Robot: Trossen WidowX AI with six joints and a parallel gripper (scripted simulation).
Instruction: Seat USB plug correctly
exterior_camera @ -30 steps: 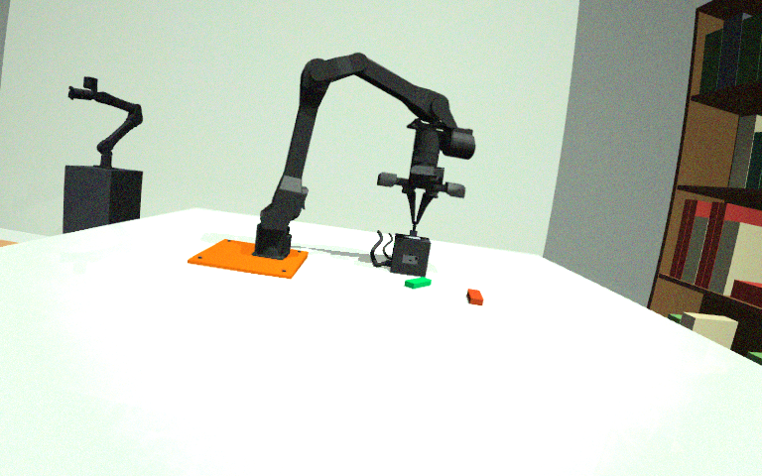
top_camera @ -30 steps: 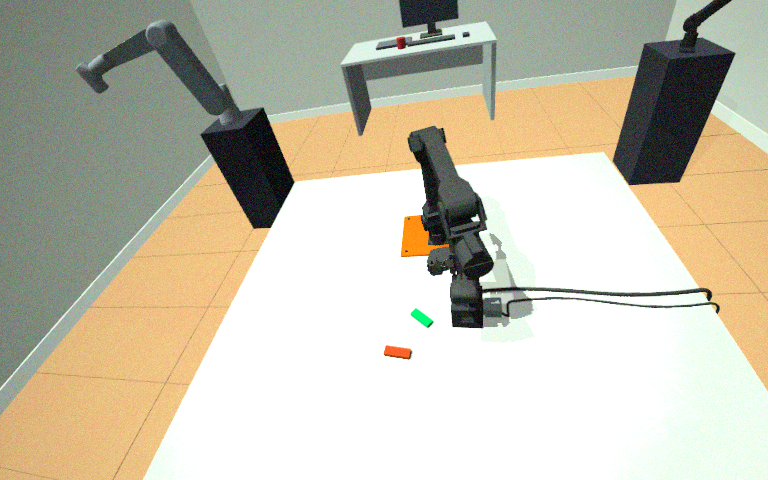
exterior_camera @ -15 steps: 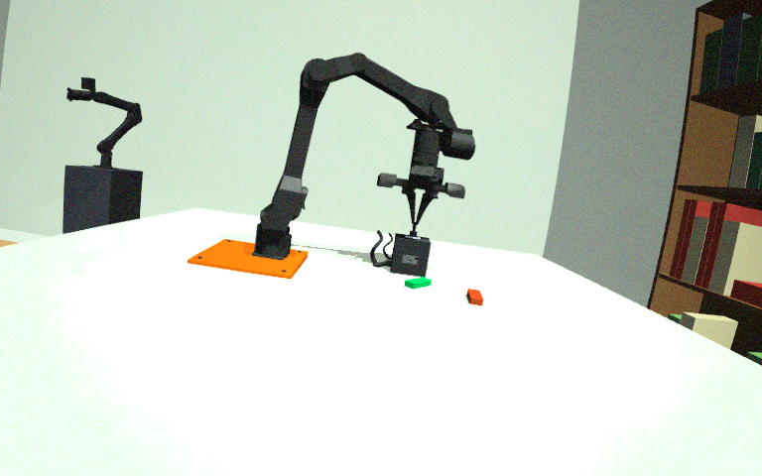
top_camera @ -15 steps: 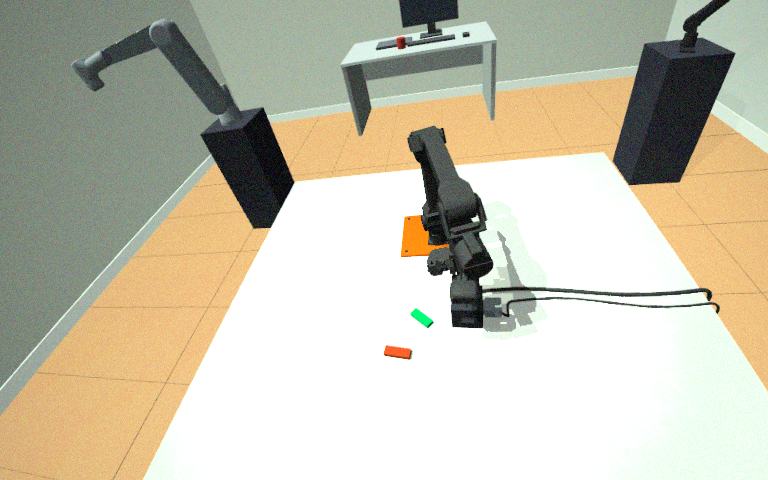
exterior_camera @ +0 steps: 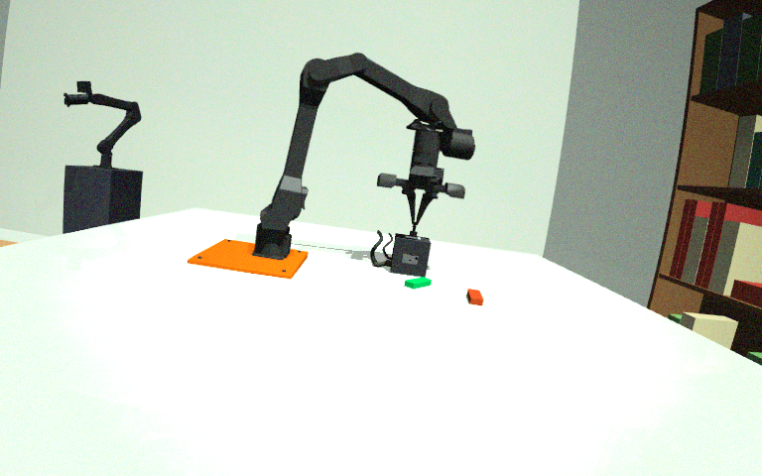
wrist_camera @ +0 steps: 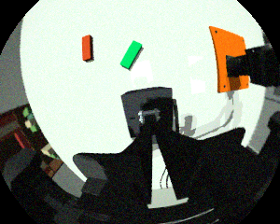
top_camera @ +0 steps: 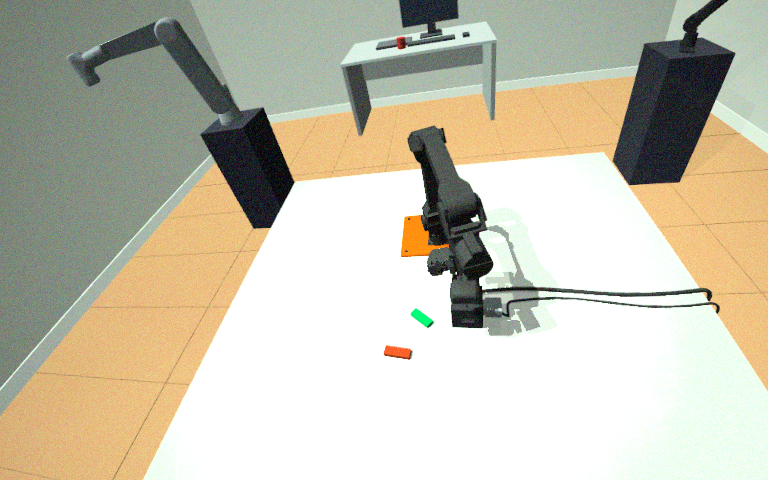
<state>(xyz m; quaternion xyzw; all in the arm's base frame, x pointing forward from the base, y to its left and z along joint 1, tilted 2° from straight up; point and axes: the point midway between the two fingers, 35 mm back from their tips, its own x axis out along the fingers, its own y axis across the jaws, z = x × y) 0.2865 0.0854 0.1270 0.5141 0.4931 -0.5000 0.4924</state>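
Right now the usb plug is 2 cm below my gripper tip. From my gripper tip the other things lie so: green block: 1 cm ahead, 12 cm to the right, 10 cm below; red block: 11 cm ahead, 17 cm to the right, 10 cm below.
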